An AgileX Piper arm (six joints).
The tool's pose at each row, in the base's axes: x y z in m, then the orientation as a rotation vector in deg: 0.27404 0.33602 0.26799 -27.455 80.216 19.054; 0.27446 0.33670 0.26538 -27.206 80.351 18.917; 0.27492 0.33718 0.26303 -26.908 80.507 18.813; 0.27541 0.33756 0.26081 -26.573 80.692 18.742; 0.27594 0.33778 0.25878 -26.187 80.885 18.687; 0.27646 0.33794 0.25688 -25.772 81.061 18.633; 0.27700 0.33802 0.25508 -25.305 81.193 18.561; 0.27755 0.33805 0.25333 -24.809 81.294 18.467; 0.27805 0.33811 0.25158 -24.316 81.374 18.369; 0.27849 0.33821 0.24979 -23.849 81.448 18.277; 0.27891 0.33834 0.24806 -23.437 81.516 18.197; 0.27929 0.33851 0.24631 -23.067 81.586 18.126; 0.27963 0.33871 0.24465 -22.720 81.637 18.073; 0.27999 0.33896 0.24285 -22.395 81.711 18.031
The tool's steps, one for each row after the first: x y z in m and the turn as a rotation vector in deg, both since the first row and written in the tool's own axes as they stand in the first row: 0.00260 0.00070 0.00044 0.259 0.087 0.081; 0.00496 0.00118 0.00085 0.534 0.179 0.217; 0.00720 0.00154 0.00124 0.815 0.285 0.403; 0.00927 0.00172 0.00160 1.121 0.386 0.631; 0.01122 0.00183 0.00194 1.446 0.465 0.871; 0.01307 0.00186 0.00226 1.816 0.493 1.116; 0.01488 0.00183 0.00257 2.219 0.489 1.355; 0.01668 0.00185 0.00286 2.620 0.466 1.584; 0.01850 0.00194 0.00311 3.000 0.444 1.801; 0.02027 0.00206 0.00336 3.335 0.428 1.995; 0.02204 0.00223 0.00360 3.634 0.422 2.172; 0.02372 0.00244 0.00383 3.907 0.402 2.343; 0.02554 0.00270 0.00408 4.159 0.407 2.516
